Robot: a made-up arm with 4 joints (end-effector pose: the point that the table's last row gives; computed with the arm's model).
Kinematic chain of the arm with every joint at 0, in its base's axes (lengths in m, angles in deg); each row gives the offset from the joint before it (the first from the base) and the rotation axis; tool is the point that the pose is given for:
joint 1: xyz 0 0 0.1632 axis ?
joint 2: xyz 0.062 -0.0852 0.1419 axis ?
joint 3: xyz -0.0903 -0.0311 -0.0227 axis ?
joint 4: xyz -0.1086 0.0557 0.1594 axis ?
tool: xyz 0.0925 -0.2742 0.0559
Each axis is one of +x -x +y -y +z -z.
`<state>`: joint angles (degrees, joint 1 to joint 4).
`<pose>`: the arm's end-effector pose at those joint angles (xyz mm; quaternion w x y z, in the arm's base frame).
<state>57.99 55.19 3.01 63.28</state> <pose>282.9 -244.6 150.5 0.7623 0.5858 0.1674 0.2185</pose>
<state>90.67 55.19 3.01 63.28</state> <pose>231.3 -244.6 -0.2 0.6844 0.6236 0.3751 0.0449</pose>
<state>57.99 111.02 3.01 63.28</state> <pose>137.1 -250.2 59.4 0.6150 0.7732 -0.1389 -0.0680</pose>
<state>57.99 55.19 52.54 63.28</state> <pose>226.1 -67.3 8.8 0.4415 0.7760 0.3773 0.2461</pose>
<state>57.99 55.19 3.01 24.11</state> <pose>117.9 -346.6 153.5 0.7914 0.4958 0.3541 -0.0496</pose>
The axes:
joint 1: +y
joint 2: +x
joint 3: +y
joint 4: +z

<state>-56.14 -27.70 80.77 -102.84</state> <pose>-348.9 98.1 542.5 0.4175 -0.2167 0.0604 -0.8804</pose>
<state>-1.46 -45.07 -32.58 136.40</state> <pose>-134.2 235.0 215.8 0.2325 -0.3881 0.2424 0.8582</pose>
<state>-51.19 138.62 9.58 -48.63</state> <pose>-10.4 -68.8 -139.2 0.4958 0.7871 0.2179 0.2952</pose>
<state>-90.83 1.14 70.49 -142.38</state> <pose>-524.7 92.6 213.6 0.3266 0.1677 -0.0554 -0.9285</pose>
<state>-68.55 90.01 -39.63 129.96</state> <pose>-433.5 -255.3 190.5 0.0154 -0.2293 -0.8627 0.4505</pose>
